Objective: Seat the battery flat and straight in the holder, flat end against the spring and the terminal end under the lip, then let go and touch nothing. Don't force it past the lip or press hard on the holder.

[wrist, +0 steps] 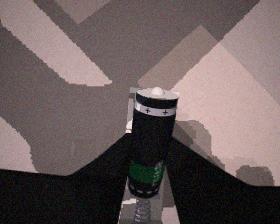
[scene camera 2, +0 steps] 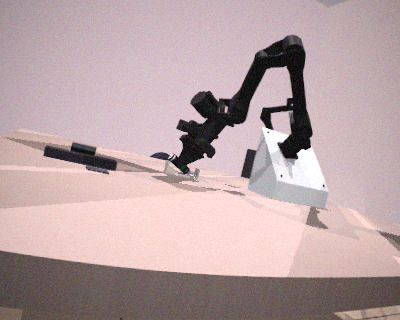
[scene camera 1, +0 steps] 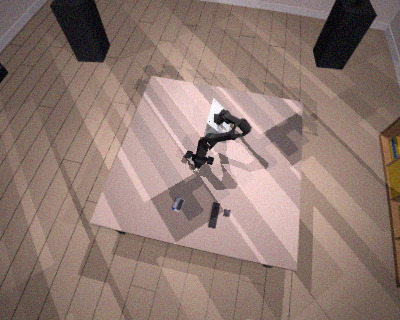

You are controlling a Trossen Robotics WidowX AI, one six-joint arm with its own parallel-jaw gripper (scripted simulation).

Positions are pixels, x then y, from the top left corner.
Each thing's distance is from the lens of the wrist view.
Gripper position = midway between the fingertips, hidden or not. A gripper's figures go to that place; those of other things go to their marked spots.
gripper point(wrist: 148, 140): 0.11 m
battery point(wrist: 154, 114): 0.08 m
